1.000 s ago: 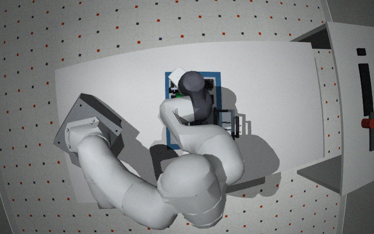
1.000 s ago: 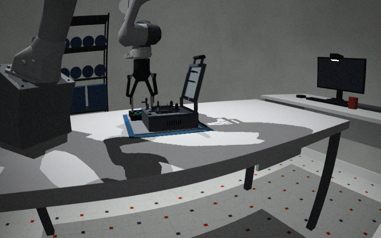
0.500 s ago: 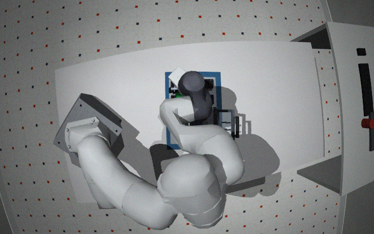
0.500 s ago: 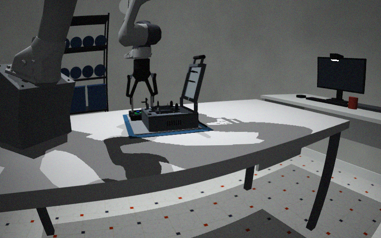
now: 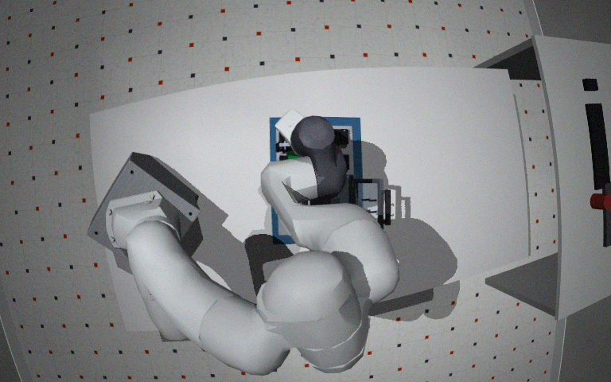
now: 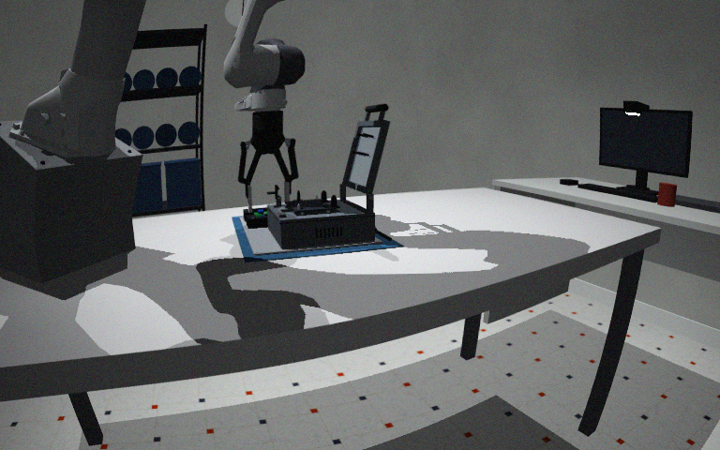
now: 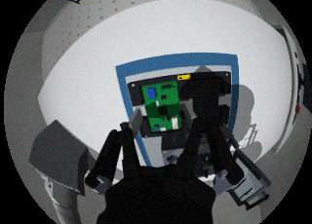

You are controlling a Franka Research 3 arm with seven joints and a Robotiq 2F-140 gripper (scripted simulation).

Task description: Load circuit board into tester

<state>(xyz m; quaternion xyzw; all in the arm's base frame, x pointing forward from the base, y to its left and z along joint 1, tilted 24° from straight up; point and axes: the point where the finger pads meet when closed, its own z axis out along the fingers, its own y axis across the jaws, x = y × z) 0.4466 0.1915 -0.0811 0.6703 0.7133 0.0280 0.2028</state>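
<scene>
My hand is 4 cm above the green circuit board. Also, from my hand: see-through lid: 19 cm ahead, 17 cm to the right, 13 cm above.
</scene>
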